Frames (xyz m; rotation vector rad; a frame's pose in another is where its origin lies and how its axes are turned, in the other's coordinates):
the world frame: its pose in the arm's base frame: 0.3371 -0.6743 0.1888 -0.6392 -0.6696 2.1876
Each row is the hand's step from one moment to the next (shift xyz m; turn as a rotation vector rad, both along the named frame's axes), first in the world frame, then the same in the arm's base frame.
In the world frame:
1: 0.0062 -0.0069 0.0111 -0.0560 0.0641 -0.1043
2: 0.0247 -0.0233 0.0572 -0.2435 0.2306 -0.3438
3: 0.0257 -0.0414 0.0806 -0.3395 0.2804 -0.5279
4: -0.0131 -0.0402 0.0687 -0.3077 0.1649 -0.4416
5: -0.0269 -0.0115 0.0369 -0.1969 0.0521 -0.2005
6: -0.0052 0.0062 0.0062 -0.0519 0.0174 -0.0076
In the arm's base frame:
1: -0.0071 0.0059 0.0111 0.0657 -0.0534 -0.1047
2: -0.0385 0.0177 0.0513 0.2417 -0.2325 -0.3438
3: -0.0444 0.0230 0.0798 0.3881 -0.2875 -0.4891
4: -0.0145 -0.0045 0.0792 0.3742 -0.2181 -0.3596
5: -0.0011 -0.0236 0.0408 0.2156 -0.1297 -0.1356
6: -0.0039 -0.0092 0.0019 0.0268 -0.0481 -0.0046

